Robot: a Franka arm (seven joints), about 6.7 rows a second.
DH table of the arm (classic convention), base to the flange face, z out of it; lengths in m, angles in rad. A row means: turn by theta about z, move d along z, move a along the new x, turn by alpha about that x. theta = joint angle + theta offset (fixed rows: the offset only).
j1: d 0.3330; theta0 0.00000; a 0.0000; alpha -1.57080
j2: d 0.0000; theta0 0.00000; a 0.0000; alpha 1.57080
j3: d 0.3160; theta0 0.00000; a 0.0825; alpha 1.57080
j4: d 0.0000; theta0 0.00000; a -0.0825; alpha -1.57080
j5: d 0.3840; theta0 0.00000; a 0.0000; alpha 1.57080
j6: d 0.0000; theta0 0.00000; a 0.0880; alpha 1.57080
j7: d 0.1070; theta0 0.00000; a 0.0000; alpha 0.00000
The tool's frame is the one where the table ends.
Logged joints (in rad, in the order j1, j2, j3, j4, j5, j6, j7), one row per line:
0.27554 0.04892 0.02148 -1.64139 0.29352 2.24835 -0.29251
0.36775 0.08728 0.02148 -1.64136 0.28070 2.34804 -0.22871
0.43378 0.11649 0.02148 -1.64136 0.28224 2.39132 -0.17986
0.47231 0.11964 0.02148 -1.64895 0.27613 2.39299 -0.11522
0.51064 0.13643 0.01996 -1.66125 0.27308 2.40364 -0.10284
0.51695 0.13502 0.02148 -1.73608 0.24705 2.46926 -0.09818
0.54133 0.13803 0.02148 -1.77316 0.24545 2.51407 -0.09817
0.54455 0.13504 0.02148 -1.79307 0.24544 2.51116 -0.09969
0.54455 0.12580 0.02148 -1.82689 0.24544 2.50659 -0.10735
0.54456 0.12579 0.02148 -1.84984 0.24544 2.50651 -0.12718
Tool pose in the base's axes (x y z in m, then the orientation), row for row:
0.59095 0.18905 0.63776 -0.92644 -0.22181 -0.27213 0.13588
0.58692 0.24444 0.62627 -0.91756 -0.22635 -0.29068 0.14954
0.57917 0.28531 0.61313 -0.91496 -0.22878 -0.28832 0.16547
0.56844 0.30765 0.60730 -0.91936 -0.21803 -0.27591 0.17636
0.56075 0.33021 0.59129 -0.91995 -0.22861 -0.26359 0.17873
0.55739 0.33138 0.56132 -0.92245 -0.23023 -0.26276 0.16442
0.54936 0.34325 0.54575 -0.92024 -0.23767 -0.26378 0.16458
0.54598 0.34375 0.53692 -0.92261 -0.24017 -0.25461 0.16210
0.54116 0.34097 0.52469 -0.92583 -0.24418 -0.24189 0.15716
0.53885 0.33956 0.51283 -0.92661 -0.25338 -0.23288 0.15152
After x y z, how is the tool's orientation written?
As a quaternion, x y z w.
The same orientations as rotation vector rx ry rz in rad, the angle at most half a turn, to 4 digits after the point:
-2.6828 -0.6423 -0.7880
-2.6368 -0.6505 -0.8353
-2.6062 -0.6517 -0.8212
-2.6031 -0.6173 -0.7812
-2.6014 -0.6464 -0.7454
-2.6290 -0.6562 -0.7489
-2.6225 -0.6773 -0.7517
-2.6329 -0.6854 -0.7266
-2.6493 -0.6987 -0.6922
-2.6599 -0.7273 -0.6685

